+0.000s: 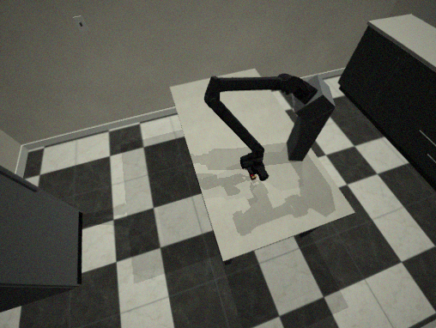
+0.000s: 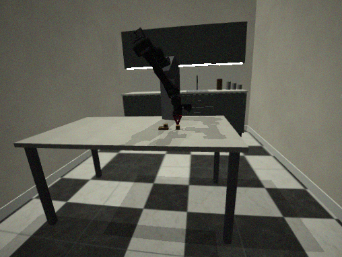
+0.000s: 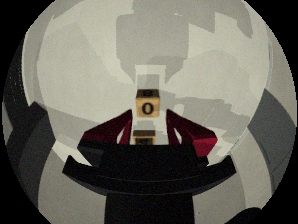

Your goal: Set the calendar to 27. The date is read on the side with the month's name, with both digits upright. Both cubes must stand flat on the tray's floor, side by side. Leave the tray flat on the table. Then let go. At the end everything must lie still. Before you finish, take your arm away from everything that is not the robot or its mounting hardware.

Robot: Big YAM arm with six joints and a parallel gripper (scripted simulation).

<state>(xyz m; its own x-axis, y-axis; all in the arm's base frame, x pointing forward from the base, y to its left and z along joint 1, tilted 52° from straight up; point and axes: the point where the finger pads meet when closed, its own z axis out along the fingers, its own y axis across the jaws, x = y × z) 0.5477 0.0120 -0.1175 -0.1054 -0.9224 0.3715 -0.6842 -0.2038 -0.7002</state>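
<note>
The wooden tray lies 11 cm to the right of my hand, 4 cm below it and 3 cm behind it.
</note>
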